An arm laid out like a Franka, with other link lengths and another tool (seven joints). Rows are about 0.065 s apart.
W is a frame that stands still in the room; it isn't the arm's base.
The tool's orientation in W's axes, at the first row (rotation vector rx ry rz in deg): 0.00 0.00 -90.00
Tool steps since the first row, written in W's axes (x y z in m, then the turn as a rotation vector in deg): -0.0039 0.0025 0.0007 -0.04 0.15 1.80; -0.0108 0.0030 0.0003 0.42 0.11 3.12; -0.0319 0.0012 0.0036 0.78 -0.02 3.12; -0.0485 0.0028 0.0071 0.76 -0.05 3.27; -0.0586 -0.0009 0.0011 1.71 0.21 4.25; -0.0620 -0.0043 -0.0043 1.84 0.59 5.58; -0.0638 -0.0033 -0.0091 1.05 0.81 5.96; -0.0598 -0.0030 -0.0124 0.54 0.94 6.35
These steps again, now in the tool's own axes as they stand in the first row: -0.0025 -0.0039 0.0007 -0.15 -0.04 1.80; -0.0030 -0.0108 0.0003 -0.11 0.42 3.12; -0.0012 -0.0319 0.0036 0.02 0.78 3.12; -0.0028 -0.0485 0.0071 0.05 0.76 3.27; 0.0009 -0.0586 0.0011 -0.21 1.71 4.25; 0.0043 -0.0620 -0.0043 -0.59 1.84 5.58; 0.0033 -0.0638 -0.0091 -0.81 1.05 5.96; 0.0030 -0.0598 -0.0124 -0.94 0.54 6.35
